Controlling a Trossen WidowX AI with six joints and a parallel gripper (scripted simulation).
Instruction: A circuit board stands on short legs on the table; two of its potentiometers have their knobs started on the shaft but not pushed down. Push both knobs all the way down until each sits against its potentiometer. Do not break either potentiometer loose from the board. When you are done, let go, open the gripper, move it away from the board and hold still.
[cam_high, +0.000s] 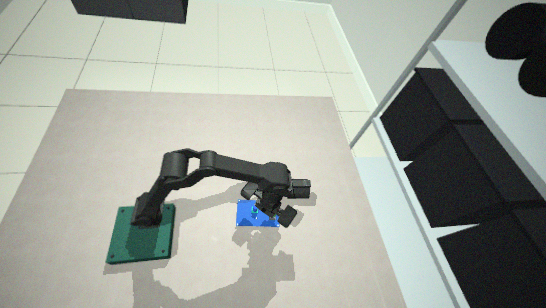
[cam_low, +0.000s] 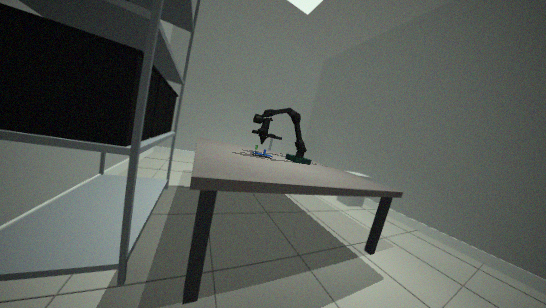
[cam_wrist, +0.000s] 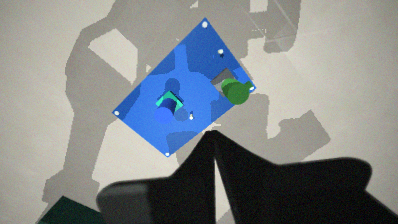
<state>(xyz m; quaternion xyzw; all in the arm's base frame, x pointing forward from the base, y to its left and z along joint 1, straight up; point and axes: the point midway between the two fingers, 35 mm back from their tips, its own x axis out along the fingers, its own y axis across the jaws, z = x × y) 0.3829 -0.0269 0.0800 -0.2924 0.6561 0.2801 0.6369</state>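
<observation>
Right now my gripper tip is 4 cm short of the green knob and 3 cm above it. The rest, counted from my gripper tip: blue knob 5 cm below, 3 cm to the left, 3 cm behind.
</observation>
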